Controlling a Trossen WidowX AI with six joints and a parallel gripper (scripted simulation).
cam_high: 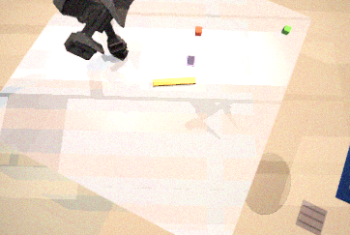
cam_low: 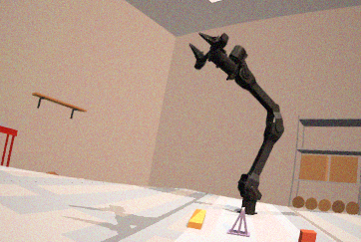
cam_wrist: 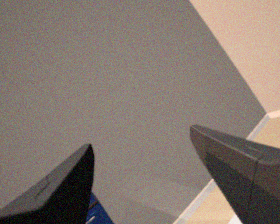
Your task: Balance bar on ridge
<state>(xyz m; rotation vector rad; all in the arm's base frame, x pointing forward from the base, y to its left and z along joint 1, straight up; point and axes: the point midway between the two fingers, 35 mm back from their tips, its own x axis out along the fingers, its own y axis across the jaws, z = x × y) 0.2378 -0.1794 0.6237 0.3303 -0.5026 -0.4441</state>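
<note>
Right now my gripper tip is 6 cm short of the orange bar, 17 cm to the right of it and 63 cm above it. Round my gripper tip: red block 5 cm ahead, 48 cm to the left, 62 cm below; then green cube 48 cm ahead, 70 cm to the left, 62 cm below.
</note>
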